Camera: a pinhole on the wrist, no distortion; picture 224 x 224 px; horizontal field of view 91.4 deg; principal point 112.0 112.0 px. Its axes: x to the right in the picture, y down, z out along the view. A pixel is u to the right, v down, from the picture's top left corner.
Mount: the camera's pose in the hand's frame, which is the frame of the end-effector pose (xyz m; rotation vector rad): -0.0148 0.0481 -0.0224 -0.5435 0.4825 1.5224
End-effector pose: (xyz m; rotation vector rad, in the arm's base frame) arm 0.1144 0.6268 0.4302 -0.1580 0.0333 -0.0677
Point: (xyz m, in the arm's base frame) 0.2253 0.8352 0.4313
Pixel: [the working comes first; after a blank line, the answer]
In the camera's frame: 0.0936 -0.1167 0.1432

183.5 23.0
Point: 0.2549 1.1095 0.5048
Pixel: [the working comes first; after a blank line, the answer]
In the camera's frame: 0.2295 -0.1351 0.3936

175.7 74.5
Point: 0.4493 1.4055 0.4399
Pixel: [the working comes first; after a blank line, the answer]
In the camera's frame: 0.4854 -0.3173 0.5696

205.1 51.1
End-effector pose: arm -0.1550 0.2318 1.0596 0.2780 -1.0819 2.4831
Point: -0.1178 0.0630 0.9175
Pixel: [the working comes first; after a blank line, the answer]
In the camera's frame: 0.0731 0.1113 0.1246

176.1 209.6
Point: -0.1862 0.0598 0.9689
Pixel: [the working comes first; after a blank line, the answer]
In the camera's frame: 0.0505 0.0326 0.1495

148.9 135.8
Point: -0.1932 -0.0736 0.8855
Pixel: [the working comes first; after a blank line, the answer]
In the camera's frame: 0.1357 0.0890 0.2694

167.0 148.1
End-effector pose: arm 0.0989 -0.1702 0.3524 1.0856 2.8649 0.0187
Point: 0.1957 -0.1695 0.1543
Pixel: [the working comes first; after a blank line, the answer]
In the camera's frame: -0.1314 0.0359 0.1873

35.3 133.0
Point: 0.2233 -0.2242 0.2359
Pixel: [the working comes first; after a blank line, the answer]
In the camera's frame: -0.0993 0.1012 0.1158

18.3 207.5
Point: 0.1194 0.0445 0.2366
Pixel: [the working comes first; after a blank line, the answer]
In the camera's frame: 0.0139 -0.1568 0.1758

120.6 14.5
